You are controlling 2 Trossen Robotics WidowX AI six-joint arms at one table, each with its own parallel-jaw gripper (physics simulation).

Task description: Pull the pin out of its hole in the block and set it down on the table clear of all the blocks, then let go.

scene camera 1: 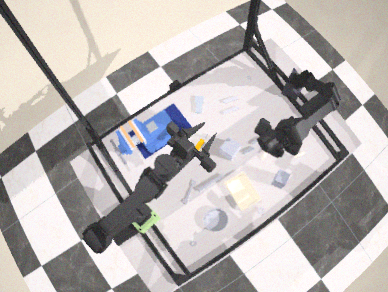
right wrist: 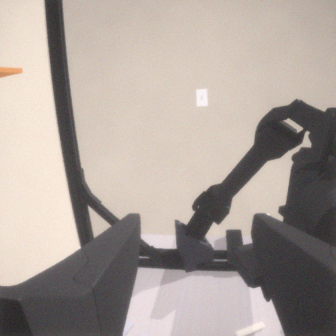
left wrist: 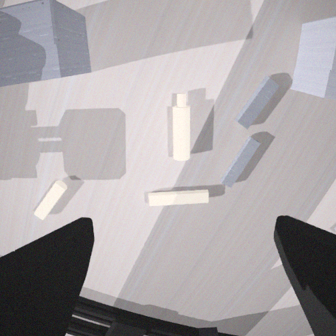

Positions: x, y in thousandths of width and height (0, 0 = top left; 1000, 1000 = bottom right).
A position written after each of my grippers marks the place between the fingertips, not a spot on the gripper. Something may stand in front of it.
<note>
In view: my left gripper (left wrist: 552, 680), my right gripper (scene camera 1: 543, 437), a cream pin (left wrist: 540, 338) and a pale yellow tray (scene camera 1: 620, 642).
My left gripper is seen too in the right wrist view (right wrist: 853, 871). My right gripper shows as well in the right wrist view (right wrist: 585, 668). The right wrist view does not show the cream pin: it is out of frame. The right wrist view does not show the pale yellow tray: it is out of frame.
</note>
